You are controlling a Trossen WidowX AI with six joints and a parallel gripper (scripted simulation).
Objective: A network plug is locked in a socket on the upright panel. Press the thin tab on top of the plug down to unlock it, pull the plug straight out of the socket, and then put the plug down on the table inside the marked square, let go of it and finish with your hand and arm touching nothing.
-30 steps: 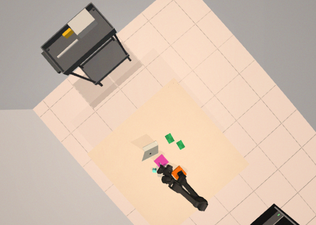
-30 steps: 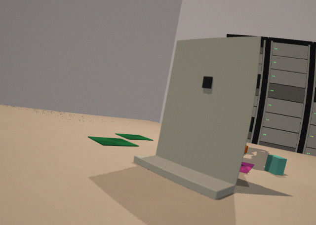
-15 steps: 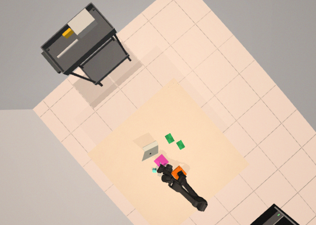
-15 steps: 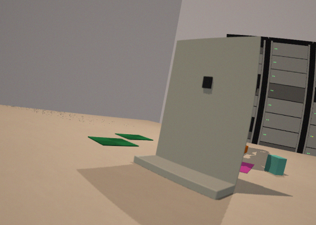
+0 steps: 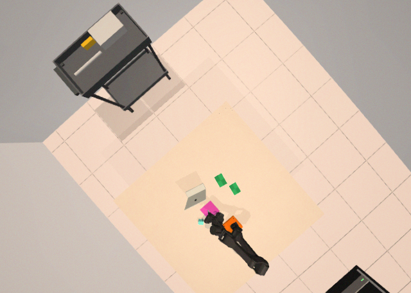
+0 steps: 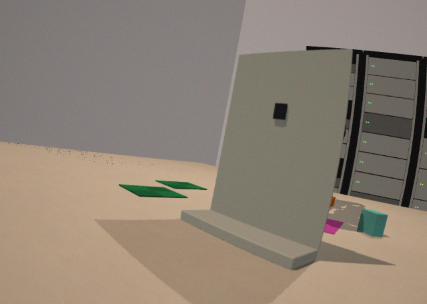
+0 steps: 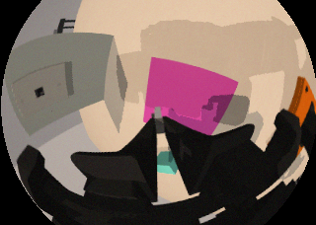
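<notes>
Now: the magenta marked square 50 mm below my gripper tip and 10 mm behind it. Round my gripper tip: grey upright panel (180 mm ahead, 50 mm above, 10 mm to the left).
</notes>
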